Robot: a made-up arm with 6 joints. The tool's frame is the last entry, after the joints. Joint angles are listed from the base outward. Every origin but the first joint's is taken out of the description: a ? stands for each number. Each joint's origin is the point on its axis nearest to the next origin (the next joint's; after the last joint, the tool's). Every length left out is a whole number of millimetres.
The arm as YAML. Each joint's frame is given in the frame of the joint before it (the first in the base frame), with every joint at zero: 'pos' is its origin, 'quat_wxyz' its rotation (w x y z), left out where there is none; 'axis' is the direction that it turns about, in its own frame. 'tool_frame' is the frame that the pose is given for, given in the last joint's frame.
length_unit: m
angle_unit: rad
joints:
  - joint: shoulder
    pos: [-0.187, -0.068, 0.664]
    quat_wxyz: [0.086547, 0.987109, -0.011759, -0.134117]
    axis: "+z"
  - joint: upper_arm
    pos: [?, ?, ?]
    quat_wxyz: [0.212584, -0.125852, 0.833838, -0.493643]
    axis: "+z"
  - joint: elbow
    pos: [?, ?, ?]
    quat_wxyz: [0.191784, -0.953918, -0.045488, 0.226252]
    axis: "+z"
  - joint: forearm
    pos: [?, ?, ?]
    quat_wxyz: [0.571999, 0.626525, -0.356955, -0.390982]
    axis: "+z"
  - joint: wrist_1
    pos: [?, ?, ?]
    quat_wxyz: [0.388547, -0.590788, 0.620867, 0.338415]
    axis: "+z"
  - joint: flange
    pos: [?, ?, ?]
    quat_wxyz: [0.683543, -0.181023, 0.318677, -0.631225]
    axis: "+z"
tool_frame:
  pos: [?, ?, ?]
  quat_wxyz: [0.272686, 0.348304, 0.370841, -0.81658]
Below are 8 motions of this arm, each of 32 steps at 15 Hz.
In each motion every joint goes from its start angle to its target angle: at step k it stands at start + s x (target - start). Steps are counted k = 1, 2, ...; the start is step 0. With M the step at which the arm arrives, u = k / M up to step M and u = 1 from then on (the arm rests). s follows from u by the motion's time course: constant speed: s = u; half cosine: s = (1 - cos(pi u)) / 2; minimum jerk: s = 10 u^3 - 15 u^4 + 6 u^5.
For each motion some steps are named. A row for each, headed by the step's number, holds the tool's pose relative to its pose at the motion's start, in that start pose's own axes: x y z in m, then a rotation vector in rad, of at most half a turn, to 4 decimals.
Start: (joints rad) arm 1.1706 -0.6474 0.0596 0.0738 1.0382 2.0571
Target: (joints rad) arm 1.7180 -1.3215 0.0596 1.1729 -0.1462 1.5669
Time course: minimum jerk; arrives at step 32
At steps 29, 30, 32:
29: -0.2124 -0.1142 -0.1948 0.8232 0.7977 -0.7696
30: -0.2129 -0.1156 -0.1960 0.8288 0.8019 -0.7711
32: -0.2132 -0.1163 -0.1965 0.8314 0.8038 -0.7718

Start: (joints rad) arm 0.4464 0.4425 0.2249 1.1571 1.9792 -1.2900
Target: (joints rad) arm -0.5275 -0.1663 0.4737 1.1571 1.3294 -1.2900
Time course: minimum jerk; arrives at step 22
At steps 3, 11, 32:
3: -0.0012 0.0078 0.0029 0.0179 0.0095 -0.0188
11: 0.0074 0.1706 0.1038 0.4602 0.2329 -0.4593
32: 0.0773 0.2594 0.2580 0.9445 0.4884 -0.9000

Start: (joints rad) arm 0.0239 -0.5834 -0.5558 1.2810 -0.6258 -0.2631
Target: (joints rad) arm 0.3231 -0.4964 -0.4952 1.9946 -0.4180 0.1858
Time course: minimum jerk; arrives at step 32
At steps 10, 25, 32:
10: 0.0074 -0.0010 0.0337 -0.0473 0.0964 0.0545
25: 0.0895 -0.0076 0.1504 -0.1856 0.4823 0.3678
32: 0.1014 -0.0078 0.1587 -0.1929 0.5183 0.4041

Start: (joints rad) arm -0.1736 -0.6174 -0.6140 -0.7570 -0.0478 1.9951
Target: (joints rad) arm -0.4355 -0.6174 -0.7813 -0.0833 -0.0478 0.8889
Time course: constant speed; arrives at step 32
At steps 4, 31, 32:
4: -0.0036 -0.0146 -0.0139 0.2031 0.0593 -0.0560
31: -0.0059 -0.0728 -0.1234 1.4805 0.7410 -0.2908
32: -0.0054 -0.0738 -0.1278 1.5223 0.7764 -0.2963

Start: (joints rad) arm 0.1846 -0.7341 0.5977 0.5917 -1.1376 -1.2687
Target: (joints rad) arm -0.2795 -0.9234 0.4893 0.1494 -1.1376 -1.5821
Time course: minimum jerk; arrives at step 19
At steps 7, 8, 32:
7: -0.0044 0.0028 0.0023 0.0336 0.0166 -0.0141
8: -0.0053 0.0040 0.0032 0.0441 0.0237 -0.0190
32: -0.0019 0.0141 0.0116 0.1107 0.0986 -0.0600

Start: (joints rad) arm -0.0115 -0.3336 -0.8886 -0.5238 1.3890 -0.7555
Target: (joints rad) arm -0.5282 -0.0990 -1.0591 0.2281 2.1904 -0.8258
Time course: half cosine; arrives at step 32
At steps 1, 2, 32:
1: -0.0003 -0.0003 0.0003 0.0006 0.0021 0.0015
2: -0.0014 -0.0014 0.0013 0.0023 0.0085 0.0061
32: -0.0728 -0.1771 0.1071 0.3286 0.6267 0.4923

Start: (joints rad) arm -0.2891 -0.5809 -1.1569 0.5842 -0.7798 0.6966
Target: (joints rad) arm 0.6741 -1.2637 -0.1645 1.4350 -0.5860 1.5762
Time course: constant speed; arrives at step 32
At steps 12, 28, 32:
12: -0.0221 -0.0611 0.0816 0.0819 -0.1342 0.9266
28: -0.0390 -0.1333 0.1757 -0.0094 -0.9372 1.9016
32: -0.0578 -0.1567 0.1977 -0.1014 -1.2174 2.0504

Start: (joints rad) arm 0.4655 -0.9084 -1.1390 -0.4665 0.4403 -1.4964
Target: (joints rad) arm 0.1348 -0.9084 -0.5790 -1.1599 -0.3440 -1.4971
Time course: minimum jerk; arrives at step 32
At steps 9, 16, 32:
9: -0.0080 -0.0328 -0.0170 -0.0226 -0.0344 0.0364
16: -0.0242 -0.1235 -0.0401 -0.0370 -0.0886 0.1732
32: -0.0339 -0.2402 -0.0298 0.0577 -0.0466 0.4133

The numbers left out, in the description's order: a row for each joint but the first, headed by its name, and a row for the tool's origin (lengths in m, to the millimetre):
upper_arm: -0.039 0.106 0.0
elbow: 0.272 -0.379 0.0
forearm: -0.061 -0.078 0.0
wrist_1: 0.144 0.14 0.0
flange: 0.027 -0.081 0.0
tool: 0.004 0.021 0.0

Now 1 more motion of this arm.
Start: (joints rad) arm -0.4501 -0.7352 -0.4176 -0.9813 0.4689 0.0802
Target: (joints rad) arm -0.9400 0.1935 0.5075 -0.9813 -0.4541 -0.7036
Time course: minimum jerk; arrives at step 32
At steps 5, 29, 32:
5: -0.0136 0.0008 0.0132 0.0457 0.0227 -0.0167
29: -0.0721 -0.2234 0.5761 1.2389 1.1424 -0.9013
32: -0.0692 -0.2260 0.5797 1.2440 1.1520 -0.9115

